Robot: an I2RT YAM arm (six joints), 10 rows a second.
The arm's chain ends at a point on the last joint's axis. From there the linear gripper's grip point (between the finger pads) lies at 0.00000 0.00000 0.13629 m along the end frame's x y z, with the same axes.
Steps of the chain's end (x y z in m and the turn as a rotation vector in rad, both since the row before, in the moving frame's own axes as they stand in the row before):
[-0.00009 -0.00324 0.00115 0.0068 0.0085 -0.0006]
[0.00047 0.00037 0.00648 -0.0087 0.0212 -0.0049]
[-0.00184 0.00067 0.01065 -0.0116 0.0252 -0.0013]
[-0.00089 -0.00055 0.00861 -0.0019 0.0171 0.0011]
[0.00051 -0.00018 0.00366 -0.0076 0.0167 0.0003]
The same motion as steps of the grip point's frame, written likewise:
[0.00107 -0.00417 0.00114 0.0068 0.0085 -0.0006]
[0.00336 0.00155 0.00644 -0.0087 0.0212 -0.0049]
[0.00160 0.00225 0.01060 -0.0116 0.0252 -0.0013]
[0.00144 -0.00029 0.00859 -0.0019 0.0171 0.0011]
[0.00279 0.00086 0.00364 -0.0076 0.0167 0.0003]

